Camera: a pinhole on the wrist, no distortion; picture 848 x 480 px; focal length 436.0 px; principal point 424.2 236.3 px. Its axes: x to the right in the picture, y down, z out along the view. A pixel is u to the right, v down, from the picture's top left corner.
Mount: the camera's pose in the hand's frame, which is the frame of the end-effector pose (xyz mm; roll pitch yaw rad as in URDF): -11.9 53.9 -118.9 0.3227 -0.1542 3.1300
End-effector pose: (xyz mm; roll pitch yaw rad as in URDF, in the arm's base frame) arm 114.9 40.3 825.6 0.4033 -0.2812 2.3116
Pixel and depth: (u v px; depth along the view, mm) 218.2 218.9 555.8
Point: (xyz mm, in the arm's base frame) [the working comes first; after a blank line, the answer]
In the camera's frame: -262.6 -22.2 555.8

-84.7 127.8 1323.7
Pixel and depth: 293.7 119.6 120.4
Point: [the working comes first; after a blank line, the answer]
In the camera's frame: -36.0 -32.2 120.4

4.8 -18.2 863.7
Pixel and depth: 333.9 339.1 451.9
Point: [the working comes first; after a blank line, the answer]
In the camera's frame: -93.6 106.5 451.9

108.7 106.8 1189.3
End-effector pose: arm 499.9 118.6 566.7 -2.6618 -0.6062 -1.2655
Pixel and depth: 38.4 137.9 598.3
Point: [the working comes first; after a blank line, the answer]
In the camera's frame: -529.4 -135.0 598.3

555.7 -646.1 535.7
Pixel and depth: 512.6 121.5 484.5
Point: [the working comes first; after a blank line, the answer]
In the camera's frame: 98.2 -127.6 484.5

421.1 -125.6 192.2
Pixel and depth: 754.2 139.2 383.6
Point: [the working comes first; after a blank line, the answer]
In the camera's frame: 290.3 -85.4 383.6

393.6 87.5 140.5
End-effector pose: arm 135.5 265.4 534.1 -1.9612 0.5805 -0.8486
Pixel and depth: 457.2 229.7 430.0
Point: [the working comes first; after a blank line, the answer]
In the camera's frame: 32.5 -6.5 430.0

184.3 498.6 280.2
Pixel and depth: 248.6 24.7 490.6
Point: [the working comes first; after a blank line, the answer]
In the camera's frame: -197.6 -238.1 490.6

135.1 346.9 -11.1
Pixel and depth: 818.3 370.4 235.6
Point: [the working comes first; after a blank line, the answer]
In the camera's frame: 213.0 72.5 235.6

82.6 509.9 537.3
